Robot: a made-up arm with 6 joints.
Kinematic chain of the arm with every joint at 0, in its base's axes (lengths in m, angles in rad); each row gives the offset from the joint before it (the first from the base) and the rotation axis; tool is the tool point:
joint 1: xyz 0 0 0.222 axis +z
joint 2: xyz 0 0 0 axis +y
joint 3: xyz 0 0 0.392 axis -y
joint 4: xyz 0 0 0 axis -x
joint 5: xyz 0.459 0 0 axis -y
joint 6: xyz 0 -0.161 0 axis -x
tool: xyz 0 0 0
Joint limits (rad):
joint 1: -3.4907..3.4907
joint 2: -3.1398..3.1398
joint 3: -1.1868..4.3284
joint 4: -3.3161..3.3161
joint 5: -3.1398..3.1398
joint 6: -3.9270..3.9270
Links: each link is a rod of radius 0.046 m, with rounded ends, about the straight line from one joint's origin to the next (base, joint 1, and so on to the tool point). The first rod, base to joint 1, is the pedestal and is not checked.
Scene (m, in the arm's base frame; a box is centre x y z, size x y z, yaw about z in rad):
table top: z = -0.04
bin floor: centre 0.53 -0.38 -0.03 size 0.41 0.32 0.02 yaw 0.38
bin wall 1: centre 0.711 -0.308 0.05 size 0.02 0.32 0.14 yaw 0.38
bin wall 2: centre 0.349 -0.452 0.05 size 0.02 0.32 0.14 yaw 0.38
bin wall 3: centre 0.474 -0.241 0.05 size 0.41 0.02 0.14 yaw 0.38
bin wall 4: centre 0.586 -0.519 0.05 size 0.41 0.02 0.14 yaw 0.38
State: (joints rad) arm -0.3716 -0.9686 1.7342 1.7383 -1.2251 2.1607
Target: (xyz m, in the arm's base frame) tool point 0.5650 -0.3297 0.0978
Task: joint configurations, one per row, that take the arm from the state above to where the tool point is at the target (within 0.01 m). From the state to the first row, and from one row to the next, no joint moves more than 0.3 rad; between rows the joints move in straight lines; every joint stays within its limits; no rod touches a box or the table.
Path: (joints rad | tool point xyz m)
1: -0.0735 -0.9187 1.7710 1.6957 -1.2132 2.1662 | -0.7906 0.0783 0.5166
2: 0.2246 -0.8688 1.8078 1.6530 -1.2013 2.1717 | -0.7648 -0.1612 0.5375
3: 0.5227 -0.8189 1.8447 1.6104 -1.1893 2.1772 | -0.6685 -0.3778 0.5580
4: 0.8208 -0.7690 1.8815 1.5677 -1.1774 2.1827 | -0.5131 -0.5515 0.5782
5: 1.1189 -0.7192 1.9183 1.5251 -1.1655 2.1882 | -0.3156 -0.6670 0.5978
6: 1.4170 -0.6693 1.9551 1.4825 -1.1536 2.1938 | -0.0965 -0.7151 0.6170
7: 1.6928 -0.7406 2.1380 1.4080 -1.1715 2.1855 | 0.1171 -0.7403 0.4772
8: 1.9687 -0.8119 2.3209 1.3335 -1.1893 2.1772 | 0.3235 -0.6719 0.3393
9: 2.2446 -0.8832 2.5038 1.2589 -1.2072 2.1690 | 0.4822 -0.5247 0.2106
10: 2.5205 -0.9545 2.6867 1.1844 -1.2251 2.1607 | 0.5650 -0.3297 0.0978

